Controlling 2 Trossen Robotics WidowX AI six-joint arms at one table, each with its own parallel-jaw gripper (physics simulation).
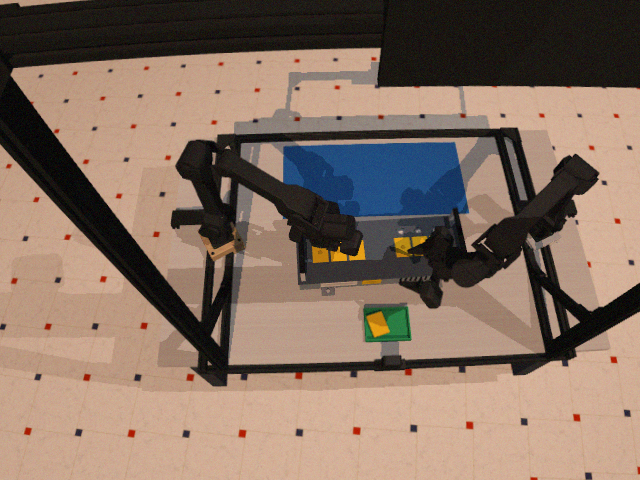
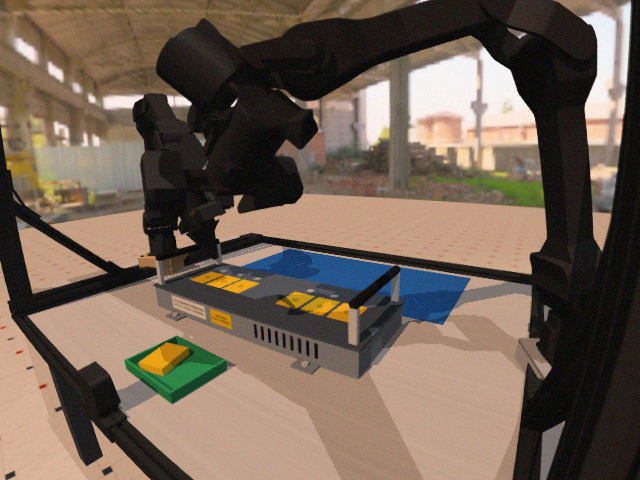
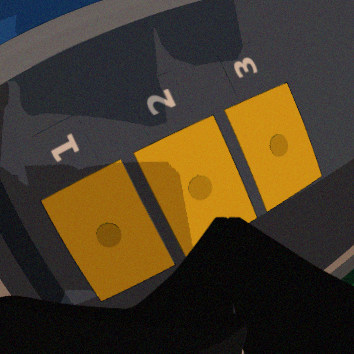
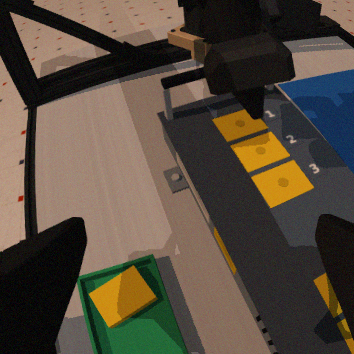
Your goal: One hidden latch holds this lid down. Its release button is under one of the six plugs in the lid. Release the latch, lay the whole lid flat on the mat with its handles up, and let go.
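Pixels of known places: left gripper, fingertip midpoint: (image 1: pixel 335 245) (image 2: pixel 216 259) (image 3: pixel 225 229) (image 4: pixel 257 117); right gripper, fingertip midpoint: (image 1: pixel 403 267) (image 2: pixel 209 212) (image 4: pixel 203 229); left arm's base, link origin: (image 1: pixel 219 235) (image 2: pixel 163 252) (image 4: pixel 201 28); right arm's base, link origin: (image 1: pixel 538 229).
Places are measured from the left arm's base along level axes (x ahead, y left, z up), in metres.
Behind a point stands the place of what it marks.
The dark grey lid (image 1: pixel 382 271) @(y -0.326, x 0.333, z 0.002 m) (image 2: pixel 258 304) @(y -0.318, x 0.364, z 0.002 m) (image 3: pixel 300 40) @(y -0.212, x 0.370, z 0.002 m) (image 4: pixel 200 150) @(y -0.258, x 0.208, z 0.002 m) lies on its box, handles up. Yellow plugs sit in it: plug 1 (image 1: pixel 320 254) @(y -0.197, x 0.215, z 0.002 m) (image 3: pixel 108 234) @(y -0.191, x 0.218, z 0.002 m) (image 4: pixel 239 123) @(y -0.192, x 0.218, z 0.002 m), plug 2 (image 3: pixel 200 187) @(y -0.213, x 0.262, z 0.002 m) (image 4: pixel 260 151) @(y -0.215, x 0.264, z 0.002 m), plug 3 (image 3: pixel 278 145) @(y -0.236, x 0.306, z 0.002 m) (image 4: pixel 283 182) @(y -0.236, x 0.308, z 0.002 m) and a second group, partly shadowed, with plug 4 (image 2: pixel 294 299) @(y -0.294, x 0.421, z 0.002 m). My left gripper (image 3: pixel 225 229) @(y -0.214, x 0.252, z 0.049 m) (image 4: pixel 257 117) @(y -0.214, x 0.252, z 0.049 m) is shut and empty, low by plugs 1 and 2; contact cannot be told. My right gripper (image 1: pixel 407 265) @(y -0.393, x 0.327, z 0.170 m) (image 4: pixel 203 229) @(y -0.393, x 0.327, z 0.170 m) is open and empty above the lid's right part. The blue mat (image 1: pixel 372 170) @(y -0.010, x 0.512, z -0.045 m) (image 2: pixel 434 294) @(y -0.153, x 0.696, z -0.045 m) lies behind the lid.
A green tray (image 1: pixel 407 338) @(y -0.508, x 0.295, z -0.031 m) (image 2: pixel 173 396) @(y -0.513, x 0.305, z -0.037 m) (image 4: pixel 82 285) @(y -0.459, x 0.209, z -0.037 m) holds a yellow block (image 1: pixel 377 324) @(y -0.436, x 0.248, z -0.030 m) (image 2: pixel 164 358) @(y -0.445, x 0.256, z -0.030 m) (image 4: pixel 123 297) @(y -0.435, x 0.254, z -0.030 m) in front of the box. The right handle (image 2: pixel 374 286) @(y -0.383, x 0.550, z 0.063 m) stands upright. A tan block (image 1: pixel 222 250) @(y -0.046, x -0.013, z 0.000 m) (image 4: pixel 185 42) @(y -0.050, x 0.001, z -0.012 m) is by the left frame rail. Black rails surround the table.
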